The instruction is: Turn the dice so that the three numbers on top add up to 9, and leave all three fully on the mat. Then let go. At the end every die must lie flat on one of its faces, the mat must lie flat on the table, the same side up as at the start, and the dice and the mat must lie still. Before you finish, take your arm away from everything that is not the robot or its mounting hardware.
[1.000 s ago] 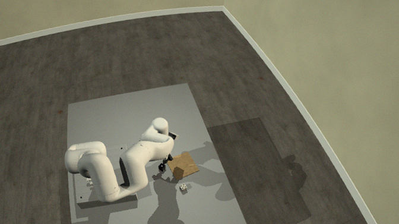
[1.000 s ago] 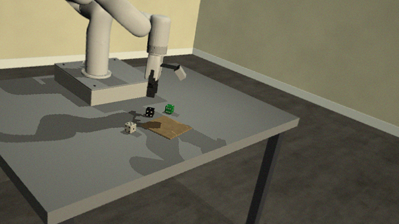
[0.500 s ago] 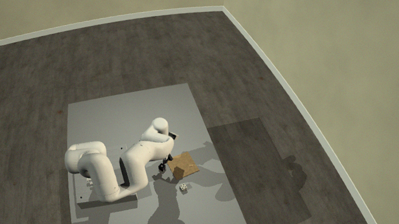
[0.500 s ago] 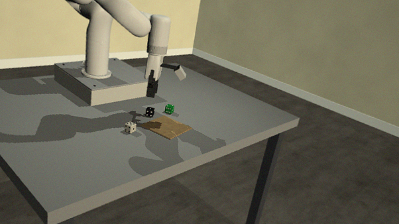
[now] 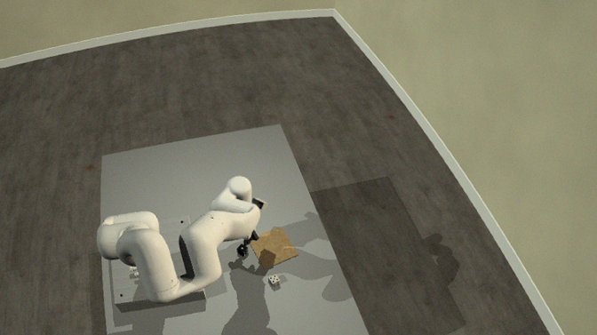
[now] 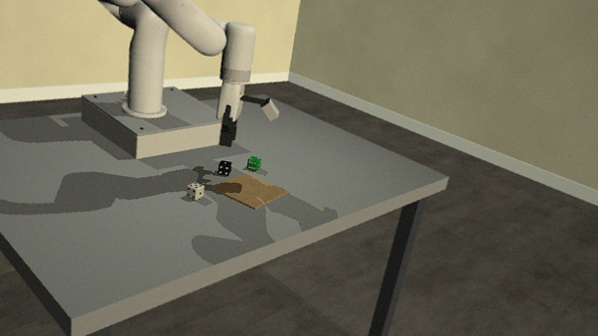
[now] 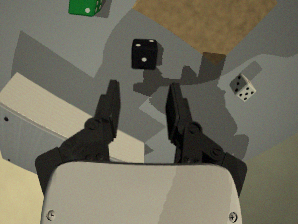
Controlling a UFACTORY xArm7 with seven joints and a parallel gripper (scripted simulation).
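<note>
Right now the black die is 90 mm below my hand. The rest, counted from my hand: green die 100 mm to the left, 90 mm below, 20 mm ahead; white die 150 mm to the right, 90 mm below, 60 mm ahead; tan mat 110 mm below, 110 mm ahead, 10 mm to the right.
</note>
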